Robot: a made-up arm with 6 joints.
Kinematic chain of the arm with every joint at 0, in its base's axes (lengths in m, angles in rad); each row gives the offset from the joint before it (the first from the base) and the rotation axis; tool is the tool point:
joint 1: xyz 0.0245 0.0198 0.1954 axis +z
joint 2: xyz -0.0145 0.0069 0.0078 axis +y
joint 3: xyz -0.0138 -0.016 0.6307 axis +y
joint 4: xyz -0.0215 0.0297 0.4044 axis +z
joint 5: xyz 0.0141 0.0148 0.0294 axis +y
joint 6: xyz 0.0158 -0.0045 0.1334 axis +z
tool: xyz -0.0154 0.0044 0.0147
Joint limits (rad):
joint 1: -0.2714..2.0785
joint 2: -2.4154..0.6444
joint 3: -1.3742..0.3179
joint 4: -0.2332..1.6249
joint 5: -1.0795..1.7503
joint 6: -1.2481..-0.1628
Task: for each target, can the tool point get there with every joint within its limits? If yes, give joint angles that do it. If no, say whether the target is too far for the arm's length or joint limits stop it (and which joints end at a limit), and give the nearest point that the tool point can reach.
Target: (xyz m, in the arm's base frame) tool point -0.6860 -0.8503 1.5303
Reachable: no: too far | nearest point -0.4778 -0.5954 1.1364 | short by 0.513 m
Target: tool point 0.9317 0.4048 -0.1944
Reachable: no: joint limits stop it (at a limit: joint 1, joint 3, joint 5, joint 6) | nearest point 0.2022 -0.1130 -0.6260 | short by 0.993 m
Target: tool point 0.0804 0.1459 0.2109
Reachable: no: joint limits stop it (at a limit: joint 2, joint 3, joint 4, joint 5, joint 6) | nearest point 0.0986 0.1871 0.9707 | short by 0.761 m
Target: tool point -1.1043 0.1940 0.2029
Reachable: yes | joints -0.0915 -1.2213 -0.8099 0.3200 0.4555 -0.7435
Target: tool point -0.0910 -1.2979 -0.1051
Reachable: no: too far | nearest point -0.0801 -1.1738 -0.0757 | short by 0.128 m
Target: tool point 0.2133 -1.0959 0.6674
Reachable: yes | joints 1.8067 -1.1151 -0.0621 1.2309 0.2341 -0.4816
